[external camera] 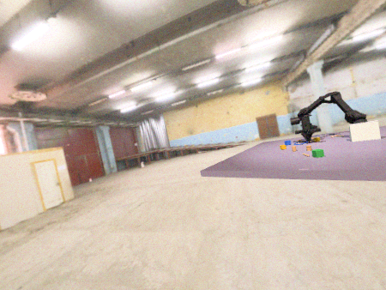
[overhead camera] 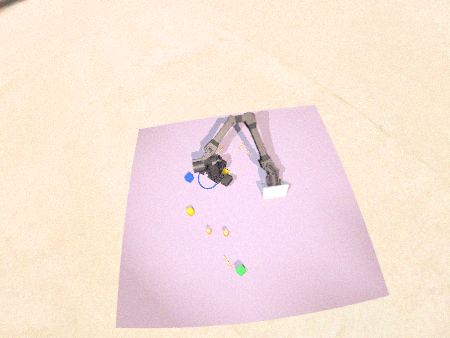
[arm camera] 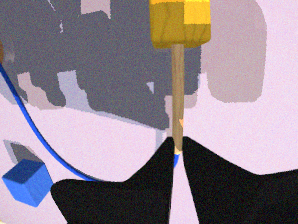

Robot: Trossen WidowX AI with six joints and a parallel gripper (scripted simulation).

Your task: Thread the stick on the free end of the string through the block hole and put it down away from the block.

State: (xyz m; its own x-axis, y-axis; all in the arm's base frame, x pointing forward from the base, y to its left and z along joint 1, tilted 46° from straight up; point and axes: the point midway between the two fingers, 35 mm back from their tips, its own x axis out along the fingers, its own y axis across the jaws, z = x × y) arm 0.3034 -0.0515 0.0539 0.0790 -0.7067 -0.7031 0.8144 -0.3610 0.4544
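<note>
Right now my gripper tip is 60 mm to the left of the yellow cube and 50 mm past it. The rest, counted from my gripper tip: thin wooden stick: 10 mm to the right, 10 mm behind; then blue cube: 160 mm ahead, 50 mm to the right; then round wooden button: 170 mm to the right, 90 mm ahead, 10 mm below.
</note>
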